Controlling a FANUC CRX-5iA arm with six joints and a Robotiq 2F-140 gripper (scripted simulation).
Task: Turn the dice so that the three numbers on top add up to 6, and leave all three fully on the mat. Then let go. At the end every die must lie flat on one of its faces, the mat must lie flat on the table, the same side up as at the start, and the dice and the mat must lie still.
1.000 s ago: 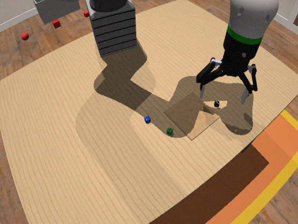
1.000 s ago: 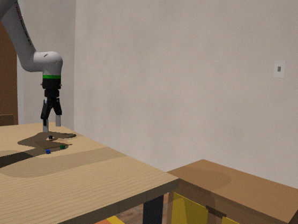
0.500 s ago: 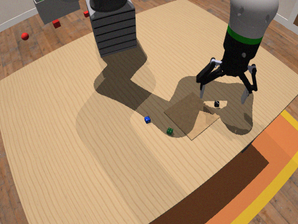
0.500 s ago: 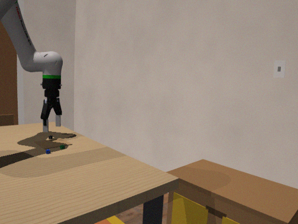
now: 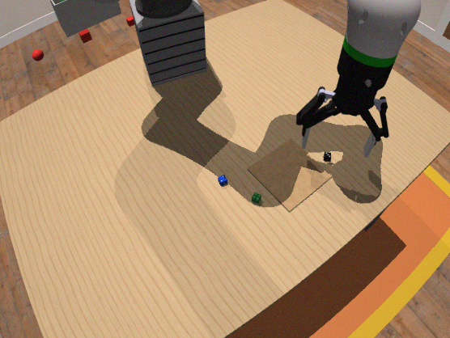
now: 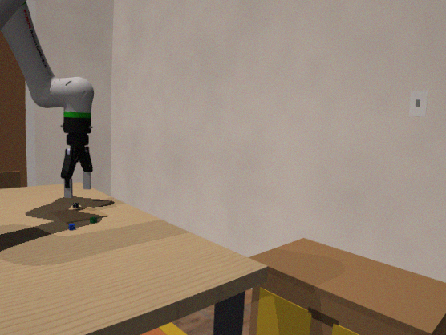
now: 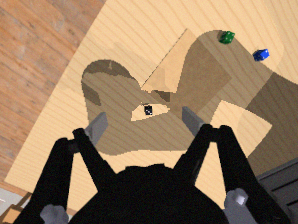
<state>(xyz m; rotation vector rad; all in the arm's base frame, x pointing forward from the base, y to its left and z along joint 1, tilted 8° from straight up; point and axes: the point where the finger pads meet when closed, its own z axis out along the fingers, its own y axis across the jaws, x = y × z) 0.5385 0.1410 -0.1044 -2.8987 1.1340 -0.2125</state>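
Right now the black die is 50 mm below my hand and 10 mm behind it. Round my hand: green die (210 mm to the right, 50 mm below, 20 mm behind); blue die (240 mm to the right, 100 mm behind, 50 mm below); tan mat (100 mm to the right, 60 mm below, 30 mm behind).
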